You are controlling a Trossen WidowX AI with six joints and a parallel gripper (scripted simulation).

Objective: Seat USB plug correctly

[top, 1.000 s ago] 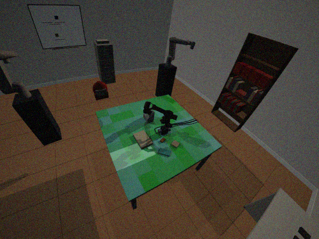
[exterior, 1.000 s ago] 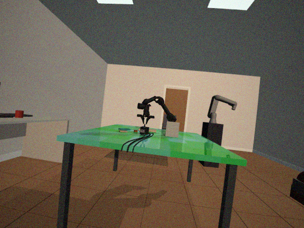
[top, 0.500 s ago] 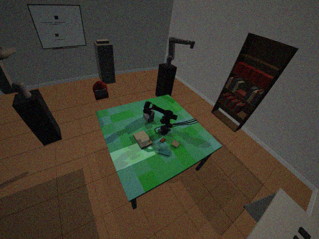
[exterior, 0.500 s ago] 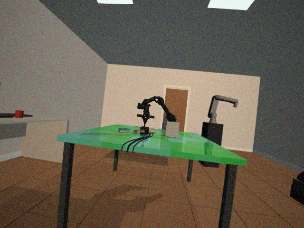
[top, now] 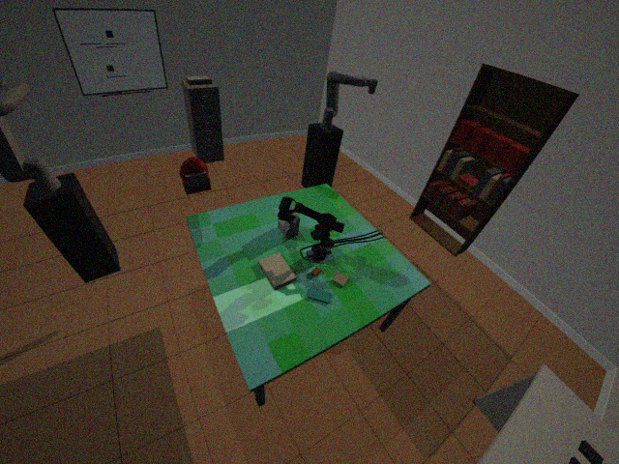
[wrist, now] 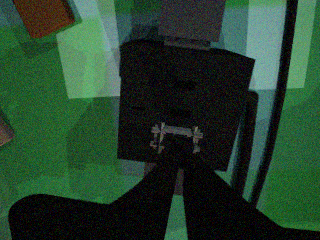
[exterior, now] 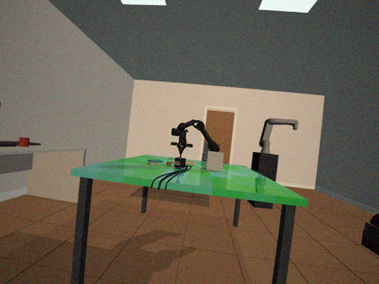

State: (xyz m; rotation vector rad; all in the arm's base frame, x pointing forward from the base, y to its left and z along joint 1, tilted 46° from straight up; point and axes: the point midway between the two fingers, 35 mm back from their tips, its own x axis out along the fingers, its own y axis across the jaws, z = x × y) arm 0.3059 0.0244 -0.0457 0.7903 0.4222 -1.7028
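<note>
Right now my gripper tip is 4 cm above the socket and 1 cm to the right of it. Also, from my gripper tip: small block (11 cm to the right, 10 cm below, 10 cm ahead).
</note>
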